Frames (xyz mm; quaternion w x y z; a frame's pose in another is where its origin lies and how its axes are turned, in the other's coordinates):
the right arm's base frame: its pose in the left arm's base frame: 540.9 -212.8 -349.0 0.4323 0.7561 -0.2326 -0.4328
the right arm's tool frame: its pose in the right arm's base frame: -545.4 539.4 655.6 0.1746 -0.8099 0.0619 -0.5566
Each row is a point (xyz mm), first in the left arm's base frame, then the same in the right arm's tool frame.
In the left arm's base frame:
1: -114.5 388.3 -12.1
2: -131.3 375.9 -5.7
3: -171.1 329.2 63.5
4: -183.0 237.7 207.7
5: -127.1 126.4 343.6
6: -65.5 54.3 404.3
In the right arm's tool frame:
1: -369.8 660.6 -332.5
2: -358.0 643.2 -338.3
3: -355.8 551.4 -349.4
4: -394.5 386.8 -322.5
5: -456.0 239.3 -230.6
6: -492.7 172.7 -147.6

